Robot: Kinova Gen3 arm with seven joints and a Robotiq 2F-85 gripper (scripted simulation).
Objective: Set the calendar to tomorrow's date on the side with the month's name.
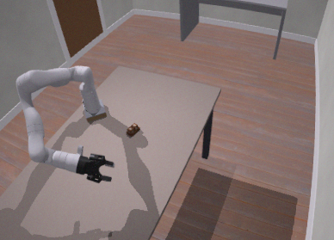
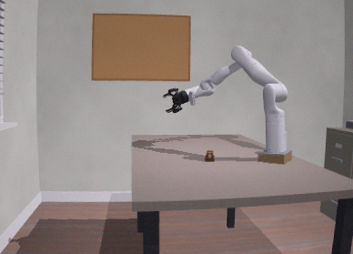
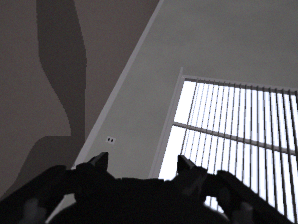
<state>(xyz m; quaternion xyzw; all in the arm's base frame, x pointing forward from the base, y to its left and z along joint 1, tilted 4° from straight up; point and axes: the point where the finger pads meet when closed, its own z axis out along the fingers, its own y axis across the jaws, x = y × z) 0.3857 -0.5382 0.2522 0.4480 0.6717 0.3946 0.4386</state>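
My gripper is now 430 mm to the right of the digit cube, 230 mm above it and 100 mm past it. The rest, counted from my hand: brown number cube 460 mm to the left, 230 mm below, 80 mm behind; brown calendar tray 440 mm to the left, 240 mm below, 90 mm behind.
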